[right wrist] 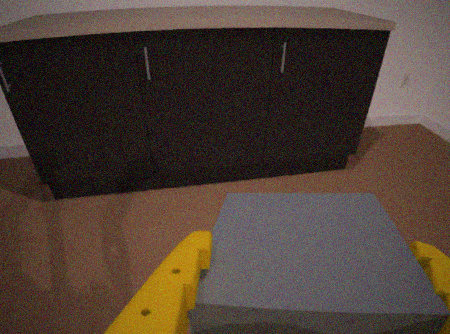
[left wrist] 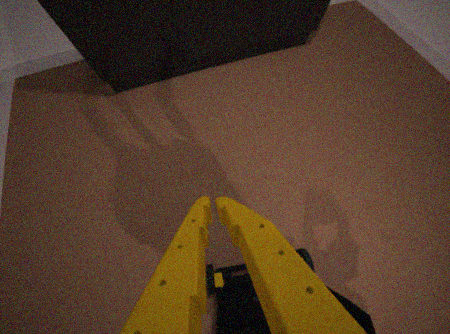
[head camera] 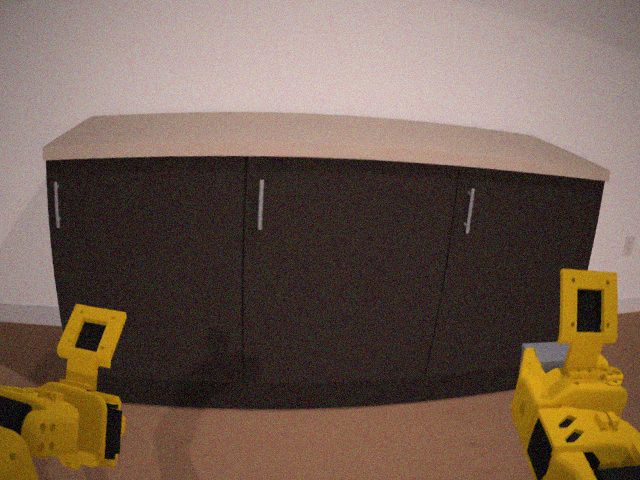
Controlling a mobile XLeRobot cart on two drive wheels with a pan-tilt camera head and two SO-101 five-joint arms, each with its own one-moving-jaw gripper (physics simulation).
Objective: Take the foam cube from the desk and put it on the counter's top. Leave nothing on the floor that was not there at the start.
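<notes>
The blue-grey foam cube (head camera: 552,353) (right wrist: 315,250) is between the two jaws of my right gripper (right wrist: 311,245), which presses on its two sides and holds it in the air in front of the counter. In the head view the cube is partly hidden behind the gripper. The counter's pale wooden top (head camera: 310,138) (right wrist: 200,19) spans the head view and lies beyond the cube, above the dark cabinet front. My left gripper (left wrist: 212,201) is shut and empty, tips together, over the floor. The desk does not show in these views.
The dark cabinet front (head camera: 341,268) (left wrist: 200,35) (right wrist: 210,110) has upright metal handles. A pale wall (head camera: 310,56) stands behind the counter. The brown floor (head camera: 320,439) (left wrist: 300,125) (right wrist: 165,225) carries shadows of the arms. Part of the cart's black base (left wrist: 240,305) shows below the left jaws.
</notes>
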